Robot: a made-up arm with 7 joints.
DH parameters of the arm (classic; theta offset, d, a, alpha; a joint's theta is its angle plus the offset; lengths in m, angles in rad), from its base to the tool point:
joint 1: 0 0.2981 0 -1.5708
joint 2: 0 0 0 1.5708
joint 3: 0 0.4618 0.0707 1.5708
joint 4: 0 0 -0.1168 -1.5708
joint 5: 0 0.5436 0 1.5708
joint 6: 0 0 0.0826 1.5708
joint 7: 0 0 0 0
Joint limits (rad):
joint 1: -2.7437..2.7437
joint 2: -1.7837..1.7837
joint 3: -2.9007..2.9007
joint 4: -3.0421..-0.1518
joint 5: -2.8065..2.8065
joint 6: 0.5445..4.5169
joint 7: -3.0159..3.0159
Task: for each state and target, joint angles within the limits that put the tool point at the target. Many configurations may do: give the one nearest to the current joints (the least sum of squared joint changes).
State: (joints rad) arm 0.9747 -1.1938 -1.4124 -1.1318 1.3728 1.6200 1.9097
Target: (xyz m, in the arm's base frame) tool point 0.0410 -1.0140 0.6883
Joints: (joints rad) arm 1.2302 -1.2236 -1.4362 -0.6933 1.3642 1.6294 1.9097
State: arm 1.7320 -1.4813 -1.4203 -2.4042 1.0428 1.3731 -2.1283
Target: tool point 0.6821 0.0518 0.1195
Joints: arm 1.9751 -1.6759 -1.8178 -2.1072 1.0455 1.4509 -2.1283
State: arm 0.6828 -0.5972 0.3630 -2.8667 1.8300 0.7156 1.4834
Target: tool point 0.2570 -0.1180 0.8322
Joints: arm 0.2858 -0.9672 -0.4155 -2.3673 1.9002 0.7628 1.4834
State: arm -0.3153 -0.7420 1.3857 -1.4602 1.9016 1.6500 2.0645
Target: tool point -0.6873 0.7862 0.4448
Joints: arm -0.3468 -1.3376 1.7041 -0.9464 1.9023 1.5633 2.0645
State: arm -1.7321 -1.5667 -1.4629 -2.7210 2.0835 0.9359 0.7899
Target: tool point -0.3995 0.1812 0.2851
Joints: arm -2.1042 -1.5320 -1.6958 -2.7496 2.0851 0.9250 0.7899
